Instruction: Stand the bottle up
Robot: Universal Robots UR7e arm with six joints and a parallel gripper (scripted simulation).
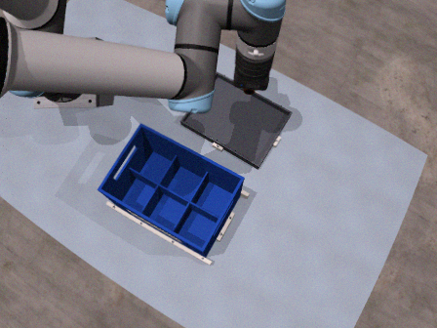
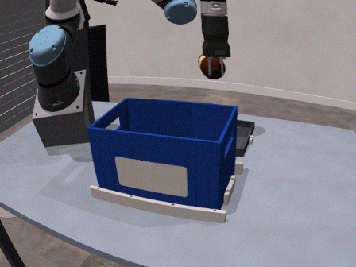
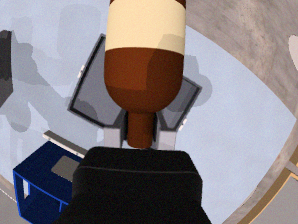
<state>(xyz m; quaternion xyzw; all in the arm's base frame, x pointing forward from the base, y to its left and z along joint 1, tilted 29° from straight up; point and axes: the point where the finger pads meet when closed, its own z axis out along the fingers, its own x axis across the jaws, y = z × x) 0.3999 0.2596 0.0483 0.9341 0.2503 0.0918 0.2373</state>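
My hand is 20 mm past the bottle, 50 mm to the right of it and 10 mm above it. Also, from my hand: dark tray 20 mm behind, 10 mm to the right, 190 mm below; blue crate 20 mm behind, 300 mm to the right, 120 mm below.
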